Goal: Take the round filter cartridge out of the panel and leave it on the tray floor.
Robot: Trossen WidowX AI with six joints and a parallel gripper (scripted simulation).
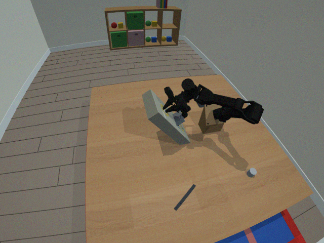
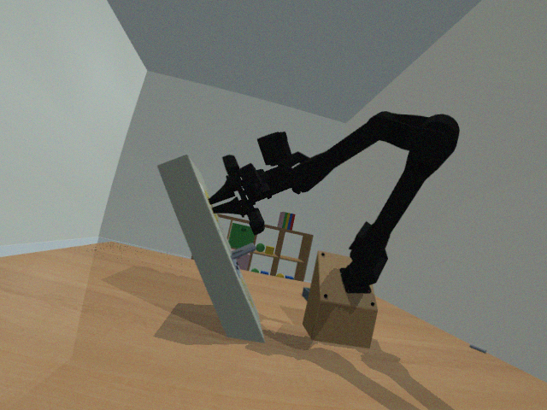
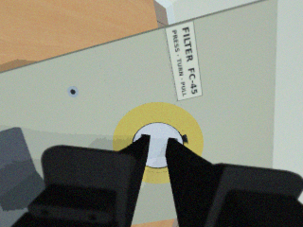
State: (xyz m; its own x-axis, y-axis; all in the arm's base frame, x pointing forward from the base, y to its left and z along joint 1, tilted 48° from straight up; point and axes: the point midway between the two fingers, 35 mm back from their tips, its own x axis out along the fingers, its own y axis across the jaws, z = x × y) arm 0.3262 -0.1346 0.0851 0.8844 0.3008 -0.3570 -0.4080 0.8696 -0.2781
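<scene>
The small grey bracket is 100 mm behind my gripper tip, 90 mm below it and 10 mm to the left of it. Round my gripper tip: grey service panel (80 mm below, 40 mm behind); then round grey filter cartridge (10 mm below, 10 mm ahead); then grey-blue tray (460 mm behind, 240 mm to the right, 220 mm below).
</scene>
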